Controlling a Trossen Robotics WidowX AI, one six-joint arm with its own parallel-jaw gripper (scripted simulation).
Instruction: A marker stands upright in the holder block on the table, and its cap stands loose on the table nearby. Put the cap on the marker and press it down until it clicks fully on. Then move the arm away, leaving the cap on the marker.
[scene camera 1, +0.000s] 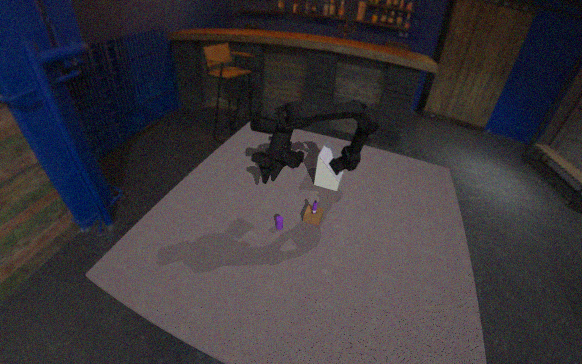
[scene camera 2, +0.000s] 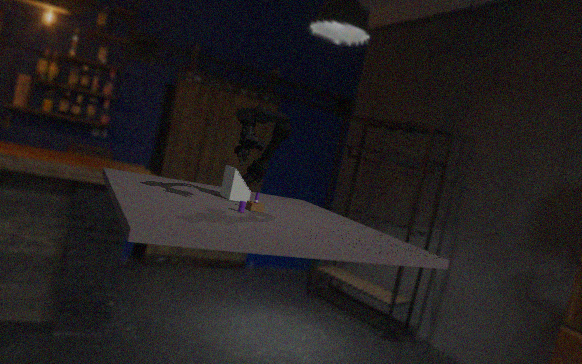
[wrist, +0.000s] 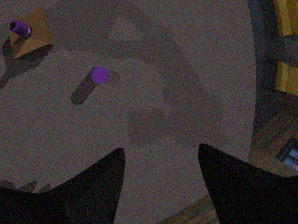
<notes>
In view: my gripper (scene camera 1: 268, 182).
My gripper is seen too in the wrist view (wrist: 162, 153).
</notes>
